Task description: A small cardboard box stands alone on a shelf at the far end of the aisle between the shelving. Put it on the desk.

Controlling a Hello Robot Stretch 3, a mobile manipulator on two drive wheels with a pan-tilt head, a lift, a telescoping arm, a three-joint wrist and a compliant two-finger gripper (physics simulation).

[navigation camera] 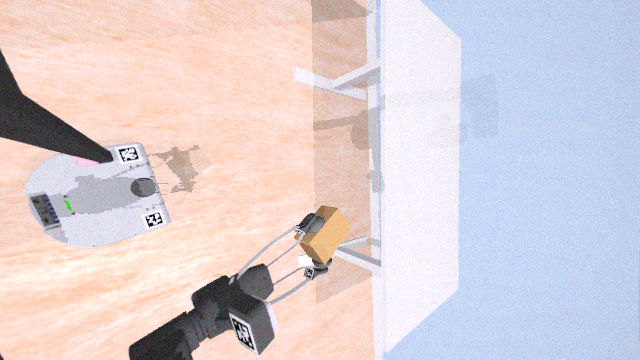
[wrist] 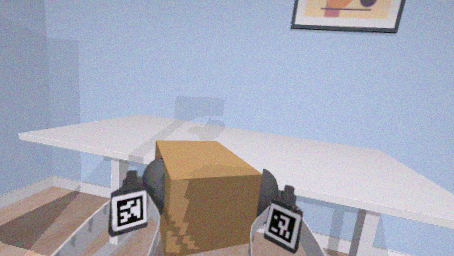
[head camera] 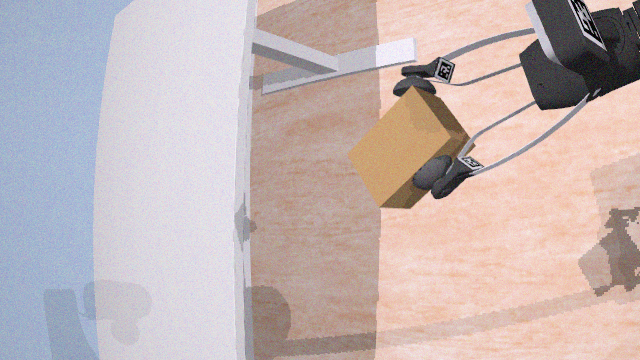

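Pixels of known places: gripper, fingertip midpoint: [navigation camera: 325,237] [head camera: 407,139]; robot's base at its link origin: [navigation camera: 142,186].
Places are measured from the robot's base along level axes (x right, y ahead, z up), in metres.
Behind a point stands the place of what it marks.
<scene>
The small cardboard box [head camera: 400,145] @(z 0.933, x 0.134, y 0.246 m) [navigation camera: 330,232] @(z 0.933, x 0.128, y 0.248 m) [wrist: 212,210] is held between the two rubber fingertips of my gripper [head camera: 424,129] @(z 0.911, x 0.144, y 0.250 m) [navigation camera: 318,244] @(z 0.911, x 0.144, y 0.250 m) [wrist: 210,181] @(z 0.911, x 0.144, y 0.250 m), which is shut on it. In the head and navigation views the box is in the air beside the desk's near long edge, over the floor and not over the desk top. The white desk [head camera: 175,165] @(z 0.720, x 0.361, y 0.917 m) [navigation camera: 420,165] @(z 0.720, x 0.183, y 1.028 m) [wrist: 320,165] stands in front of the gripper. In the wrist view the box covers part of the desk's near edge.
A blue wall [head camera: 45,150] @(z 0.895, x 0.587, y 1.485 m) [navigation camera: 550,200] @(z 1.097, x 0.492, y 1.505 m) [wrist: 200,60] rises behind the desk, with a framed picture [wrist: 345,15] on it. White desk legs [head camera: 300,55] @(z 0.212, x 0.791, y 0.934 m) [navigation camera: 355,255] @(z 0.227, x 0.789, y 0.956 m) [wrist: 364,232] reach the wooden floor. My base [navigation camera: 100,200] @(z 0.160, x 0.009, y -0.118 m) stands away from the desk. Shadows fall across desk and floor.
</scene>
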